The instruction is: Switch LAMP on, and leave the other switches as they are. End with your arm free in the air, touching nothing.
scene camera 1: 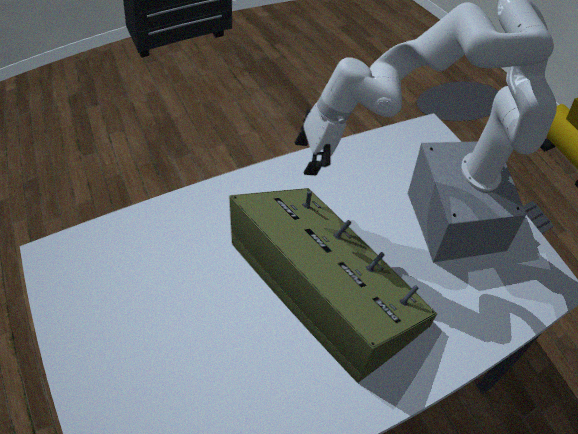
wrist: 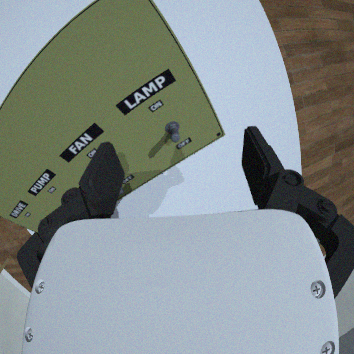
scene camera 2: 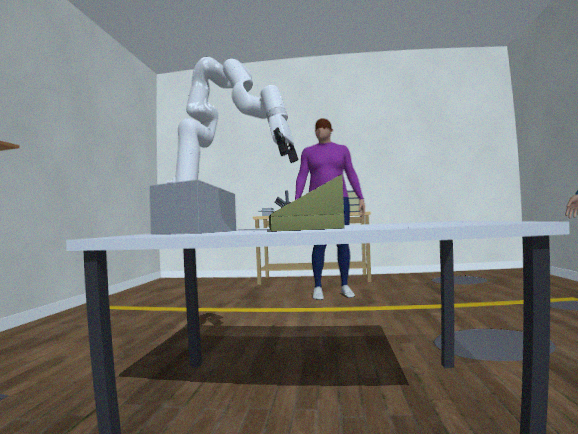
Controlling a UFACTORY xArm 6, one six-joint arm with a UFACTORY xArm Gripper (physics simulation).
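Where they show: gripper, fingertip midpoint: (scene camera 1: 304, 159) (wrist: 178, 150) (scene camera 2: 290, 158); arm's base, origin of the base link: (scene camera 1: 481, 172) (scene camera 2: 185, 189).
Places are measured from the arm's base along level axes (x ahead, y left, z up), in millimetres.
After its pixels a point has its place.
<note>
The olive sloped switch panel (scene camera 1: 295, 260) @(x 591, y -39, z -6 mm) (scene camera 2: 320, 207) @(x 540, y -276, z -112 mm) (wrist: 125, 50) @(x 551, y -217, z -32 mm) stands on the table. The LAMP lever (scene camera 1: 308, 199) @(x 432, y -209, z -65 mm) (scene camera 2: 287, 196) @(x 431, y -219, z -66 mm) (wrist: 173, 131) @(x 434, y -215, z -54 mm), at the panel's far end in scene camera 1, stands nearly vertical, tipped toward its ON mark. The FAN lever (scene camera 1: 342, 229) @(x 414, y -92, z -71 mm), PUMP lever (scene camera 1: 375, 262) @(x 407, y 28, z -72 mm) and DRIVE lever (scene camera 1: 409, 295) @(x 398, y 147, z -72 mm) all lean the other way, to the OFF side. In the wrist view the FAN lever is hidden behind a finger. My gripper (scene camera 1: 306, 157) @(x 445, y -222, z 70 mm) (scene camera 2: 288, 156) @(x 445, y -222, z 70 mm) (wrist: 178, 150) @(x 445, y -222, z 70 mm) is wide open and empty, in the air above the LAMP end, apart from lever and panel.
The white table (scene camera 1: 125, 310) @(x 960, y -230, z -186 mm) (scene camera 2: 450, 230) @(x 856, y -550, z -196 mm) carries the panel and the grey base block (scene camera 1: 480, 235) @(x 92, y 118, z -90 mm) (scene camera 2: 192, 207) @(x 70, y -153, z -87 mm) of my arm. A person in purple (scene camera 2: 327, 160) stands behind the table near a wooden bench (scene camera 2: 295, 266). A dark cabinet (scene camera 1: 180, 22) stands on the floor beyond.
</note>
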